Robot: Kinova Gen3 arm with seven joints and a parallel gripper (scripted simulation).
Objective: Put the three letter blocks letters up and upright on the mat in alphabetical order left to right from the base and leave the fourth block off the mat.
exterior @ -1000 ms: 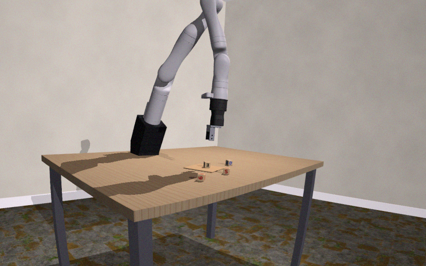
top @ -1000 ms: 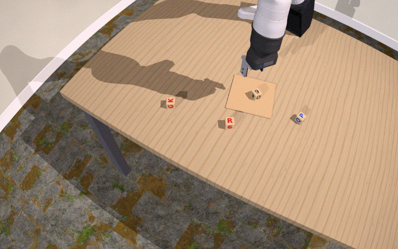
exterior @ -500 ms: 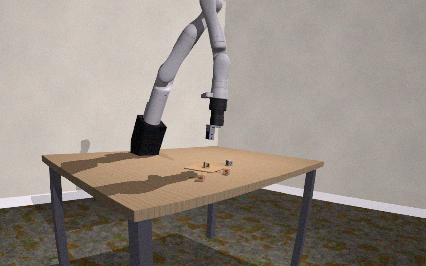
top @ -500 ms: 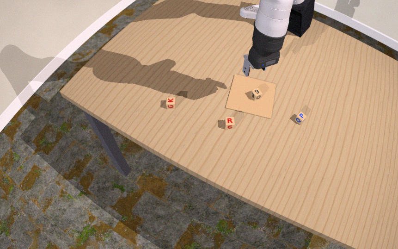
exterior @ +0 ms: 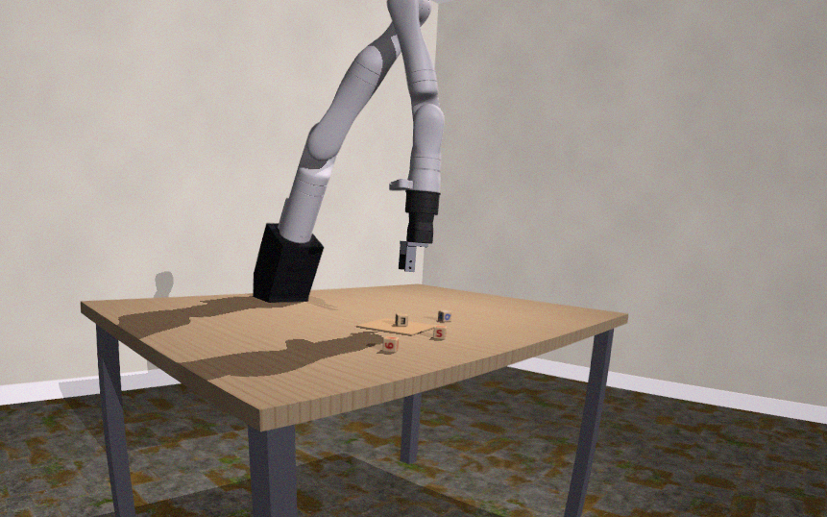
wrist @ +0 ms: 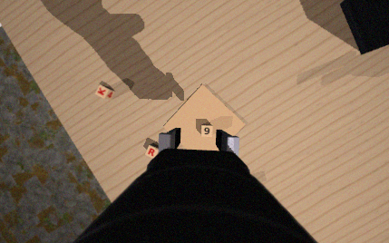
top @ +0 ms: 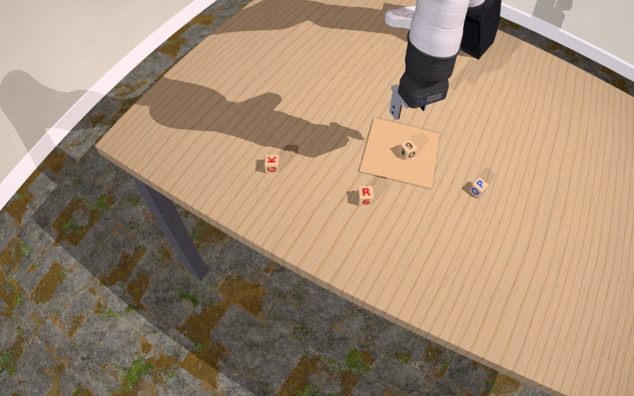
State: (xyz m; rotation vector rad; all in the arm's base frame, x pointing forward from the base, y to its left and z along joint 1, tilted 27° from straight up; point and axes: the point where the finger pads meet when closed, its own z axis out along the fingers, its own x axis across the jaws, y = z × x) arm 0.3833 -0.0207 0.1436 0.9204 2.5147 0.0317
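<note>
Right now the block is 130 mm below my hand, 10 mm to the left of it and 10 mm behind it. Round my hand: tan mat (150 mm below, 20 mm behind).
</note>
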